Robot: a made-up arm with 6 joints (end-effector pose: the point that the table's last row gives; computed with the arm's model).
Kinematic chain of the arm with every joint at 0, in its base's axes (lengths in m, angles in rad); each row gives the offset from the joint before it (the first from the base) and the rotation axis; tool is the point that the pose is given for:
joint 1: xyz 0 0 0.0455 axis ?
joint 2: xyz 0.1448 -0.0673 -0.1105 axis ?
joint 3: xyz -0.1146 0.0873 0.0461 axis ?
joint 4: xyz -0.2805 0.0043 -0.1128 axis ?
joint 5: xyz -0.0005 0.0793 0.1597 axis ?
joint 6: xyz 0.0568 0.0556 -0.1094 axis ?
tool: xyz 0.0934 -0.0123 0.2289
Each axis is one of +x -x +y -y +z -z.
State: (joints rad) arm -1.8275 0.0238 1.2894 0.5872 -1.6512 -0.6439
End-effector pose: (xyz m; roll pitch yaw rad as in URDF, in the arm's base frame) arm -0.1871 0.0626 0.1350 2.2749 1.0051 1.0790
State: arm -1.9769 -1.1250 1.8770 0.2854 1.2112 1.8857
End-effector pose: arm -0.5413 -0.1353 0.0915 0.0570 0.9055 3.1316
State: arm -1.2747 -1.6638 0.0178 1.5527 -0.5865 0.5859
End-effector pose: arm -0.4507 0.1495 0.2689 2.1456 -0.1796 2.9175
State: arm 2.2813 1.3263 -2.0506 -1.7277 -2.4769 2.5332
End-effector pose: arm -0.2141 -0.3861 0.1545 -2.1340 0.2303 3.0397
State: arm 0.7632 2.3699 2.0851 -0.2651 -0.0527 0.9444
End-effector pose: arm -0.1587 -0.1512 0.1173 1.9611 0.3193 -1.8708
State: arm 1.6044 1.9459 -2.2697 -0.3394 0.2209 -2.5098
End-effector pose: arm -0.0415 -0.2805 0.3696 -0.0424 -0.8157 -0.8189
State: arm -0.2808 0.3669 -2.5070 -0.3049 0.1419 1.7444
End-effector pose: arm 0.2389 0.2128 -0.0003 2.7692 -0.4362 1.6496
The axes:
joint 1: -y
joint 2: +x
joint 3: -y
joint 4: +z
joint 5: -x
joint 6: +z

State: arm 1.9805 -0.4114 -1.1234 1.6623 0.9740 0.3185
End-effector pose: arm -0.2076 0.3466 -0.2008 -1.8128 0.2171 1.1769
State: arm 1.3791 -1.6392 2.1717 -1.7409 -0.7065 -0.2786
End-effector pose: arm 0.0527 -0.3403 0.1071 -1.8927 -0.5531 -2.9757
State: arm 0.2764 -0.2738 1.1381 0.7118 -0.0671 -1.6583
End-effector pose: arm -0.1490 0.0322 -0.2875 1.2665 -0.8606 -1.4136
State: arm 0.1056 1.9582 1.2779 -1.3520 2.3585 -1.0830
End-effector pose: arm 0.0273 -0.0532 -0.0080 -1.4872 0.7226 -2.0158
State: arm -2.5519 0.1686 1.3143 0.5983 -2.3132 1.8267
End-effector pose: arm -0.0453 -0.0229 0.2741 2.1348 -0.1829 -0.8359
